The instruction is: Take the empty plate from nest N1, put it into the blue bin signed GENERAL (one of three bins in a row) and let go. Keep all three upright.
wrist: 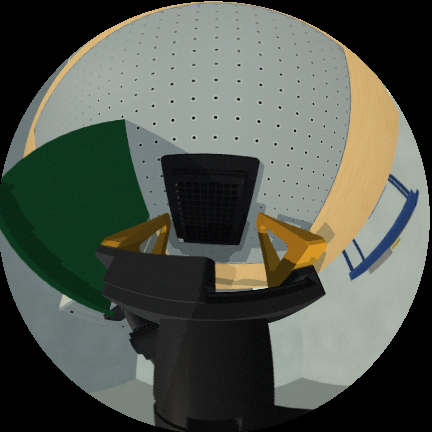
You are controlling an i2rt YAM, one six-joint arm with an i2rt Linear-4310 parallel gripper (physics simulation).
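Places are measured from the arm's base along level axes (x ahead, y left, z up), in millimetres.
Where they show: gripper, fingertip midpoint: (213, 217).
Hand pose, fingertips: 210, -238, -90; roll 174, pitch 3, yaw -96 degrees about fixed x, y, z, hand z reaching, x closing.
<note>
Each offset is from my fingertips to the top centre of the thing, as dx, dy, dz. "pt": to the spot under its first point. Level surfaces: height alone.
A black rectangular piece with a fine grid of wells {pt -10, +3, -41} (212, 202) lies on the perforated grey board, in the middle of the wrist view. It looks like a plate in a black nest; no nest label is readable, and I cannot tell where plate and nest part. My gripper (213, 217) is open, its orange fingers wide apart, with nothing between them. In the view the fingertips stand on either side of the black piece's lower half. The height between them is hard to tell. A blue bin signed GENERAL does not show recognisably.
A large dark green surface {pt +81, +114, +32} (80, 180) fills the left side, close to the camera. The perforated board {dz -59} (227, 72) has a light wooden border (370, 125). A blue frame (406, 210) stands beyond the right border. Part of a pale box (82, 309) shows at lower left.
</note>
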